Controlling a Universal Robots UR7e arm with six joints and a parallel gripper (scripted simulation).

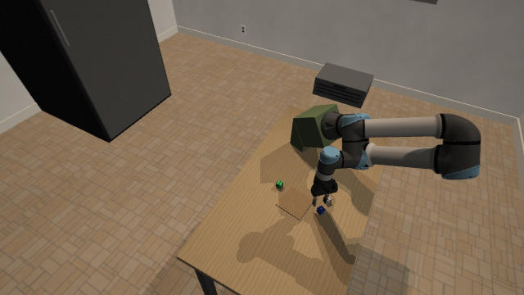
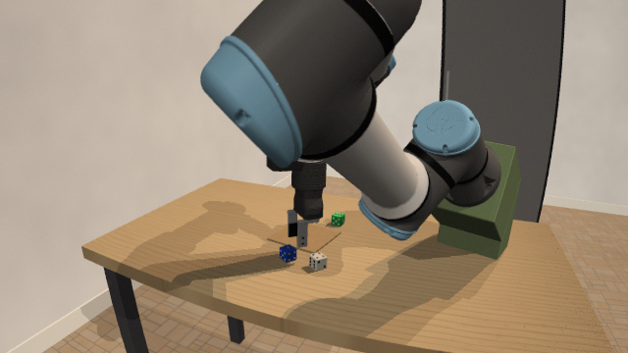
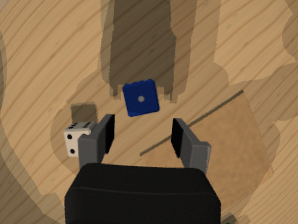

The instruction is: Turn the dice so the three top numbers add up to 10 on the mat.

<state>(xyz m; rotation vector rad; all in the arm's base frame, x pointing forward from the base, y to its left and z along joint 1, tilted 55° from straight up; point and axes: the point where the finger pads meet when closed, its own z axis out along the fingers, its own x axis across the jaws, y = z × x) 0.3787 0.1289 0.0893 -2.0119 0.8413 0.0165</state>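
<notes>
My hand is 10 mm short of the blue die, 20 mm to the right of it and 40 mm above it. From my hand the other things lie so: tan mat (40 mm ahead, 110 mm to the right, 60 mm below); green die (230 mm to the right, 40 mm below); white die (60 mm behind, 20 mm to the left, 40 mm below).
</notes>
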